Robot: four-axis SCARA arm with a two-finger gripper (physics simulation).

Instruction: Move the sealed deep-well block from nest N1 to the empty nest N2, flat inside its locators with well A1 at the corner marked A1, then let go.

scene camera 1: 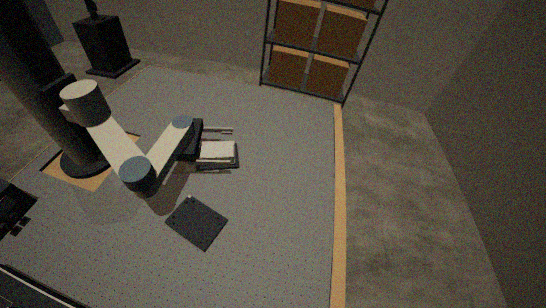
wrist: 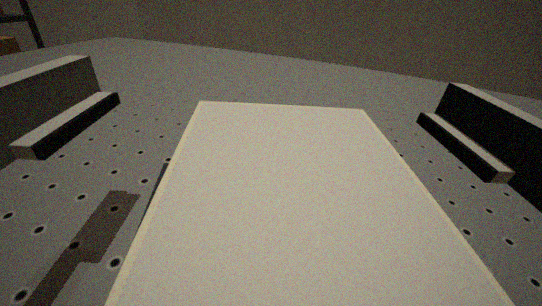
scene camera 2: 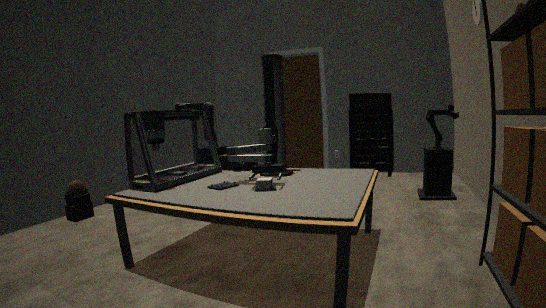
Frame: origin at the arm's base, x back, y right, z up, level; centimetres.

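Where they show: gripper, between the fingertips: (scene camera 1: 231, 145) (wrist: 274, 89) (scene camera 2: 264, 178); arm's base, origin of its link: (scene camera 1: 93, 154) (scene camera 2: 276, 174).
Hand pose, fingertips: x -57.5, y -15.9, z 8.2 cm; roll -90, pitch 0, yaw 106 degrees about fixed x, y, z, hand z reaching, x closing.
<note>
Each offset is from my fingertips to the centre of the thing. Level surfaces: height alone.
The sealed deep-well block {dz -3.4, dx +4.9, dy +2.3 cm} (scene camera 1: 218, 149) (scene camera 2: 264, 182) (wrist: 300, 205), pale and flat-topped, sits on the dark nest N1 (scene camera 1: 236, 163) (scene camera 2: 265, 189). My gripper (scene camera 1: 232, 151) (wrist: 274, 89) is open, low over the table, with one finger out on each side of the block and a visible gap on both sides. Nothing is held. In the wrist view the block runs up the middle between the fingers. The empty nest N2 {dz -5.8, dx +2.3, dy +29.1 cm} (scene camera 1: 196, 222) (scene camera 2: 223, 185), a dark plate turned at an angle, has a small light mark at one corner. Well A1 of the block cannot be made out.
The perforated table top {dz -6.9 cm} (scene camera 1: 280, 200) (scene camera 2: 310, 200) bears both nests. The arm's column (scene camera 2: 270, 95) stands behind them. A dark gantry frame (scene camera 2: 129, 150) stands at the table's left in scene camera 2. A shelf rack (scene camera 1: 265, 62) with boxes stands beyond the table.
</note>
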